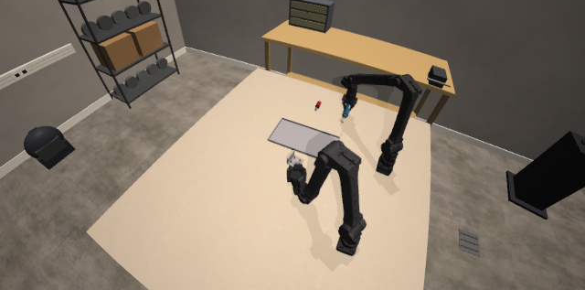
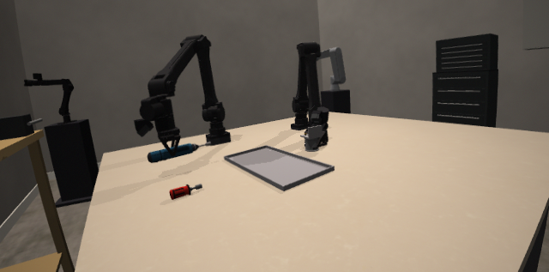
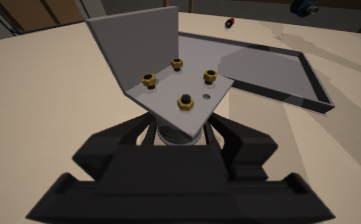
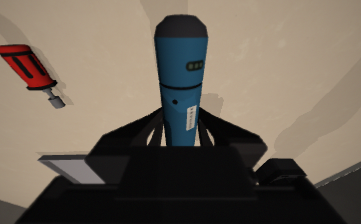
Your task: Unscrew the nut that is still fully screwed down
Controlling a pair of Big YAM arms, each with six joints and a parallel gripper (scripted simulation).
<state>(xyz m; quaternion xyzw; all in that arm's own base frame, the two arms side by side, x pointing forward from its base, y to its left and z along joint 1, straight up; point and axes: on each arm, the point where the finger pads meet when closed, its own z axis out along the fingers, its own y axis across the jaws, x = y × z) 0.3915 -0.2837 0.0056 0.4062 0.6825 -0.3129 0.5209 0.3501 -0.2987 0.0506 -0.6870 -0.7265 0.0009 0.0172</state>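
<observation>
Now: the joint module 1 cm above my left hand. Also, from my left hand: red-handled tool (17 cm ahead, 55 cm to the right, 1 cm below); then bracket (5 cm above); then grey tray (7 cm ahead, 22 cm to the right, 2 cm below).
</observation>
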